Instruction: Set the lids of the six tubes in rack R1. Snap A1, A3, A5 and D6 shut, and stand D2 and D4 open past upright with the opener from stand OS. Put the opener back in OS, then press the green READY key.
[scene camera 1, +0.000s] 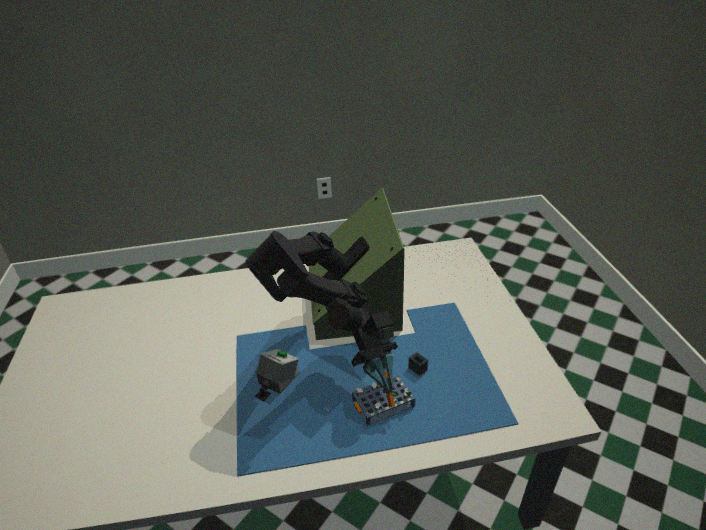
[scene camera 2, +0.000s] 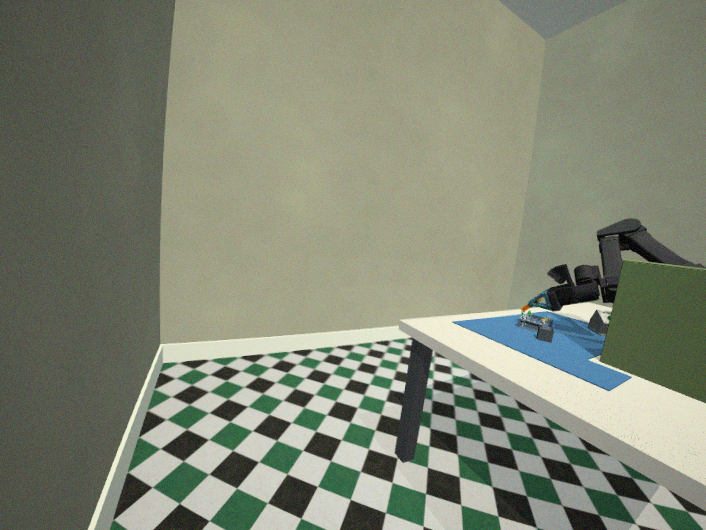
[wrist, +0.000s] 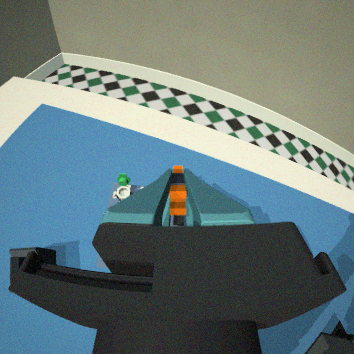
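Observation:
My gripper is shut on the orange opener. It points steeply down over rack R1, with the opener's tip among the tubes near the rack's middle right. In the wrist view the fingers hide most of the rack. An orange lid shows at the rack's left edge. The other lids are too small to judge.
The empty dark stand OS sits right of the rack on the blue mat. The grey key box with the green READY key stands to the left. A tilted green board rises behind the arm.

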